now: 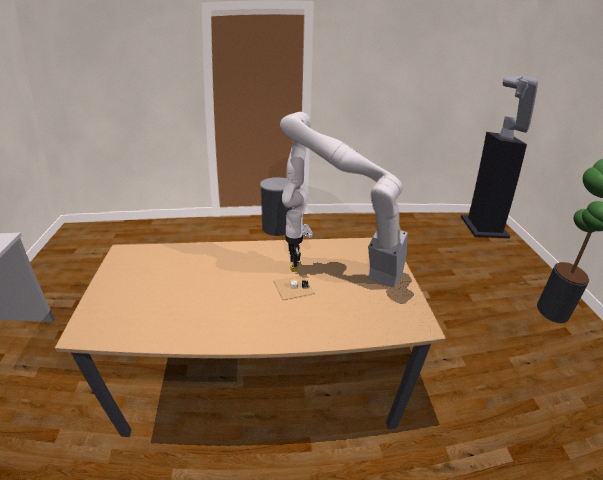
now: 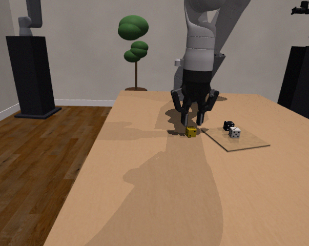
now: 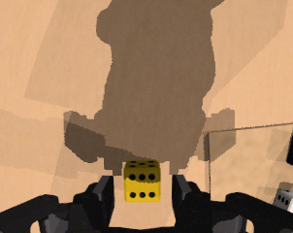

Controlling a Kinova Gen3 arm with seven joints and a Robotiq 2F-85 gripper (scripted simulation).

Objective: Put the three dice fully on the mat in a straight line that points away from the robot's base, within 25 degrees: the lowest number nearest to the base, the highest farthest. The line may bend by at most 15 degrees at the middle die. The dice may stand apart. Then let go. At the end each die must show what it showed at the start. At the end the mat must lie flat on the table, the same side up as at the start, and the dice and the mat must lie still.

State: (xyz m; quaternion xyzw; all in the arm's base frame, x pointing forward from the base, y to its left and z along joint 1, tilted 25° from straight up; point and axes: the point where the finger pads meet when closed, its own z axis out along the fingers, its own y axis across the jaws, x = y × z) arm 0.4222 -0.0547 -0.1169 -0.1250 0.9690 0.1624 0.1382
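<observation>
Right now my hand is 40 mm above the yellow die. The rest, counted from my hand: white die 130 mm to the left, 30 mm below; then tan mat 130 mm to the left, 50 mm below; then black die 120 mm to the left, 50 mm behind, 30 mm below.
</observation>
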